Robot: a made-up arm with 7 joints. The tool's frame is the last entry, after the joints. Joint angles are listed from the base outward.
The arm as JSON. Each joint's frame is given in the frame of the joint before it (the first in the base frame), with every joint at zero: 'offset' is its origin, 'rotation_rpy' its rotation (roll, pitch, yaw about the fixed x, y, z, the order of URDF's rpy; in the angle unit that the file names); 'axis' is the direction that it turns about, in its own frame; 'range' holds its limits. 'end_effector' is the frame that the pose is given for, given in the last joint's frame.
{
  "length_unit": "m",
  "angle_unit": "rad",
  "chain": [
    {
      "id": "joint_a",
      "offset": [
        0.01,
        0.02,
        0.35
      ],
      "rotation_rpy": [
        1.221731,
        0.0,
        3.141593
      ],
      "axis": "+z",
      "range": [
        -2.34,
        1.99
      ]
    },
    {
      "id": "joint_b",
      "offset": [
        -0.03,
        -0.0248,
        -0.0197
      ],
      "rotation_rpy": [
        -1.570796,
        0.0,
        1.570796
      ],
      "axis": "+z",
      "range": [
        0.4,
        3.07
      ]
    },
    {
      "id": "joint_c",
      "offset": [
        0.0,
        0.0,
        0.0
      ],
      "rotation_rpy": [
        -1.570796,
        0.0,
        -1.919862
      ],
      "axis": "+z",
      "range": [
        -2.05,
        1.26
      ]
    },
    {
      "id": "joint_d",
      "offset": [
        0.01,
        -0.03,
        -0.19
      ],
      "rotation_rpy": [
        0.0,
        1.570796,
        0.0
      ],
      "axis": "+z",
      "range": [
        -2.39,
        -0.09
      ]
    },
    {
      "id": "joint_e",
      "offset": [
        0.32,
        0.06,
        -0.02
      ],
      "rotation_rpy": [
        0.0,
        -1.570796,
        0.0
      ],
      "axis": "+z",
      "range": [
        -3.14,
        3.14
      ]
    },
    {
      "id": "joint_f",
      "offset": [
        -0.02,
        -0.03,
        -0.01
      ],
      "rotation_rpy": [
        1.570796,
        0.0,
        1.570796
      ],
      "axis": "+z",
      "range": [
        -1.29,
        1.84
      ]
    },
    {
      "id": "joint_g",
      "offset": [
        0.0,
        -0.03,
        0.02
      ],
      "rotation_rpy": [
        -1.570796,
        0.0,
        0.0
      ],
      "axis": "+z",
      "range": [
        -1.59,
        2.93
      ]
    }
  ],
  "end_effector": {
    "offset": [
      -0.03,
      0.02,
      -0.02
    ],
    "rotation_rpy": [
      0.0,
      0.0,
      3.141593
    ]
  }
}
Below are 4 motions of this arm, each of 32 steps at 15 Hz.
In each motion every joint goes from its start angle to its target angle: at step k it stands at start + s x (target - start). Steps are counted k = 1, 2, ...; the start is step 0. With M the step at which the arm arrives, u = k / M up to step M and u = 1 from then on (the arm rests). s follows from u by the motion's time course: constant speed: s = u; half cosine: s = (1 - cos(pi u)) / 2; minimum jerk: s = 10 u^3 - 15 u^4 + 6 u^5.
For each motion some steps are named. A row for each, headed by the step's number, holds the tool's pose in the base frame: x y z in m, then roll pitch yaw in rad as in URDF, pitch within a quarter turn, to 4 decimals.
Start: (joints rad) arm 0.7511 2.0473 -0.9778 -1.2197 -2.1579 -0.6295 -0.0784
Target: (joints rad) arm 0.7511 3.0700 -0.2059 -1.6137 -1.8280 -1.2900 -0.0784
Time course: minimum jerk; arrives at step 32
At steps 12, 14, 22, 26, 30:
12: 0.0803 0.5285 0.2727 -1.3601 -0.9521 -2.8768
14: 0.1363 0.5106 0.2908 -1.4410 -0.9160 -2.8620
22: 0.3299 0.3681 0.3259 -1.6970 -0.8623 -2.8876
26: 0.3709 0.3084 0.3214 -1.7776 -0.8767 -2.8953
30: 0.3828 0.2862 0.3179 -1.8089 -0.8848 -2.8956

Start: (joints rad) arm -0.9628 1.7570 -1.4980 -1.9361 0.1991 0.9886 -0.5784
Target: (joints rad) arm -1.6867 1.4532 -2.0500 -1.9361 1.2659 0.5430 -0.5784
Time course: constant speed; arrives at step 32
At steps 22, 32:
22: 0.3923 -0.0009 0.1799 0.5784 0.2072 -1.6763
32: 0.3945 -0.0432 0.2083 0.5265 -0.0505 -1.6699

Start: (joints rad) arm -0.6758 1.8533 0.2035 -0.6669 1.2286 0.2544 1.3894
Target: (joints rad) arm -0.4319 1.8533 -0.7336 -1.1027 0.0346 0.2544 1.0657
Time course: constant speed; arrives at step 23
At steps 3, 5, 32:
3: 0.2223 0.4377 0.6706 -2.0253 -0.3061 2.5796
5: 0.2534 0.4275 0.6591 -2.0212 -0.5156 2.6553
32: 0.4130 0.3841 0.3399 1.5196 -0.6787 -0.7895

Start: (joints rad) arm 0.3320 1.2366 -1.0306 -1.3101 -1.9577 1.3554 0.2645
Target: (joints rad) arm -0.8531 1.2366 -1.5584 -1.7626 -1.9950 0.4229 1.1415
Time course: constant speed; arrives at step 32
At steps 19, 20, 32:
19: 0.2821 0.0838 -0.0900 1.4162 0.7219 -2.2633
20: 0.2895 0.0753 -0.0838 1.4073 0.6985 -2.2933
32: 0.3470 -0.0150 0.0006 1.2484 0.4741 -2.6268

